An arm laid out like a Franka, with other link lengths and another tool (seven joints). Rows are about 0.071 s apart.
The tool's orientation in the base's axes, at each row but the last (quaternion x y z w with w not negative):
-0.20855 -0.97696 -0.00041 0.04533
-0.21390 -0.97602 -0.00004 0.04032
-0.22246 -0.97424 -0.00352 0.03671
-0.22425 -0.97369 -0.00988 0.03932
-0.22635 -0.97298 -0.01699 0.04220
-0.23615 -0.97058 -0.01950 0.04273
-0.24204 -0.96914 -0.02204 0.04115
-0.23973 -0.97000 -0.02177 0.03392
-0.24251 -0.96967 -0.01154 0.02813
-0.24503 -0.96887 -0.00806 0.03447
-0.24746 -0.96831 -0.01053 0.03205
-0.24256 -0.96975 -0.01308 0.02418
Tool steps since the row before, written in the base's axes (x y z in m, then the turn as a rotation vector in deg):
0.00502 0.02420 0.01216 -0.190 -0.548 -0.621
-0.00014 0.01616 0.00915 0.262 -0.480 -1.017
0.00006 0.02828 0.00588 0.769 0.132 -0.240
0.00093 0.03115 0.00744 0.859 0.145 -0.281
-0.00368 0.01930 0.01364 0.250 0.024 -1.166
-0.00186 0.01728 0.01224 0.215 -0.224 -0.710
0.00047 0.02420 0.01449 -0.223 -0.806 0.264
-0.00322 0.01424 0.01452 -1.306 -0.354 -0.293
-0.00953 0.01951 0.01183 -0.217 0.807 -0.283
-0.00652 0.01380 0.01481 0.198 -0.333 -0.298
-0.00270 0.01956 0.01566 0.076 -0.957 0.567
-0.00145 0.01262 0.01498 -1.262 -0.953 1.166
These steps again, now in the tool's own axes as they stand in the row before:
0.00638 0.02392 -0.01208 -0.106 -0.567 0.624
0.00759 0.01447 -0.00883 -0.518 -0.309 0.985
0.01263 0.02545 -0.00521 -0.651 0.455 0.189
0.01335 0.02843 -0.00633 -0.730 0.506 0.223
0.01299 0.01588 -0.01230 -0.318 0.116 1.144
0.01067 0.01470 -0.01105 -0.358 -0.112 0.678
0.01221 0.02189 -0.01294 -0.157 -0.810 -0.298
0.01055 0.01146 -0.01346 0.966 -0.930 0.344
0.01827 0.01283 -0.01064 0.553 0.607 0.322
0.01331 0.00902 -0.01391 -0.353 -0.198 0.274
0.01278 0.01594 -0.01476 -0.486 -0.801 -0.605
0.00800 0.01065 -0.01443 0.726 -1.419 -1.148

